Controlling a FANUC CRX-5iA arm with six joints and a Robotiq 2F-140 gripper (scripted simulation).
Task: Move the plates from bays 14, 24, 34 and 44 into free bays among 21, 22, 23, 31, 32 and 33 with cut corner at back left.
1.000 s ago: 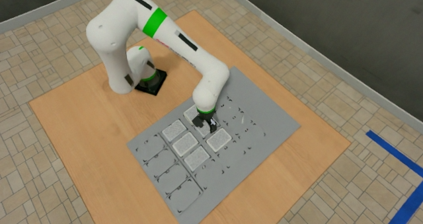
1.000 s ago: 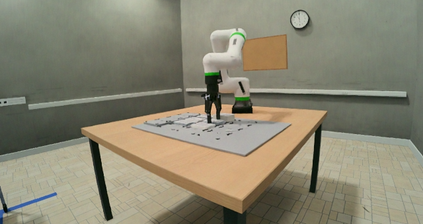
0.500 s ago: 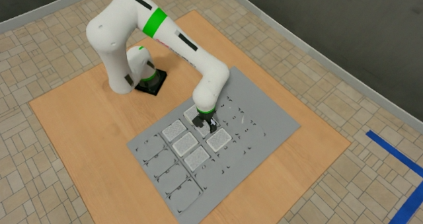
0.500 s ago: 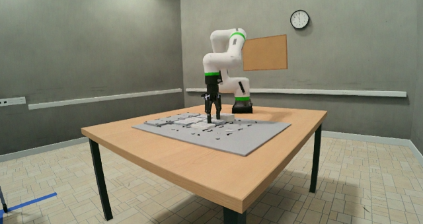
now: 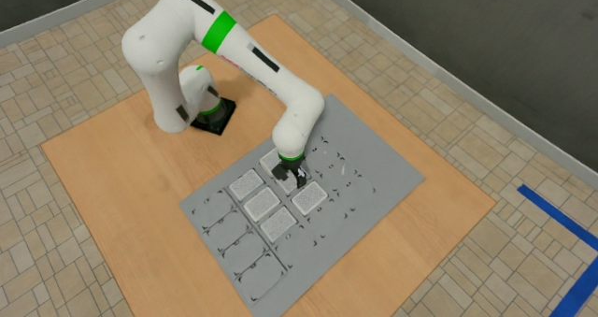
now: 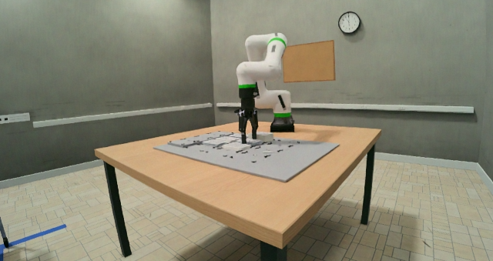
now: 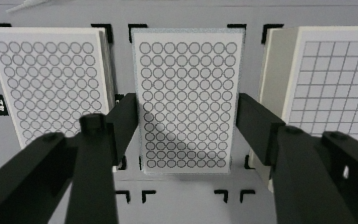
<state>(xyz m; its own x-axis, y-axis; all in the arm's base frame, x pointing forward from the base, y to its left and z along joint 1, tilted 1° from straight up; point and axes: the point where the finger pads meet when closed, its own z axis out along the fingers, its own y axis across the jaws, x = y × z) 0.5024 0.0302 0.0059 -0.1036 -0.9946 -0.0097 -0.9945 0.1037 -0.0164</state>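
Right now the sealed 96-well plate is 2 cm below my hand. Also, from my hand: sealed deep-well block 11 cm behind, 1 cm to the left, 1 cm below.
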